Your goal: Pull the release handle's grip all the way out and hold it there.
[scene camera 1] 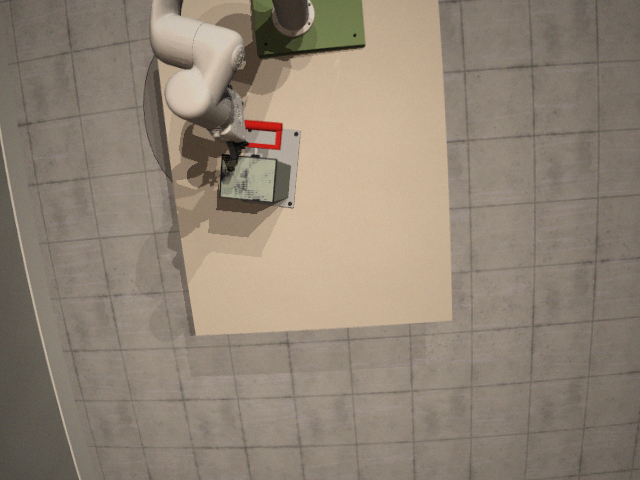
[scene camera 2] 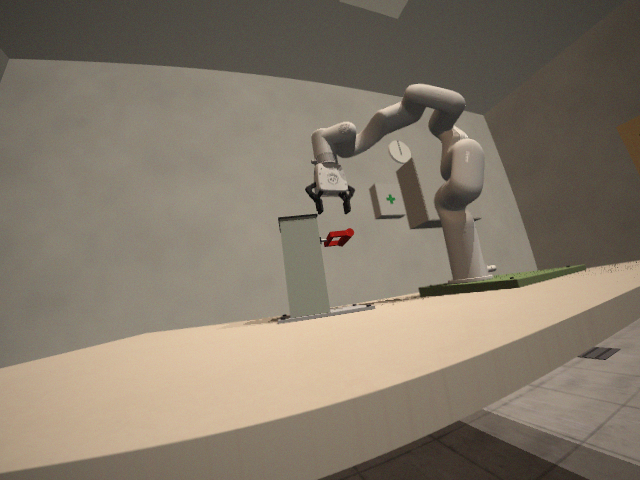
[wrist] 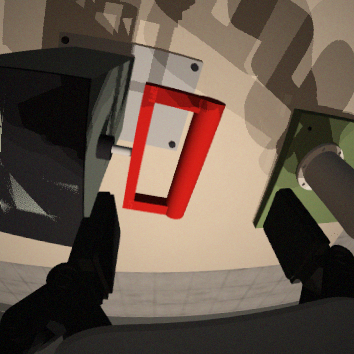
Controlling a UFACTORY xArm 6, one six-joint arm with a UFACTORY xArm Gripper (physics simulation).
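A grey base plate appears in the pictures. The gripper is visible in them too, and the wrist view likewise shows the gripper.
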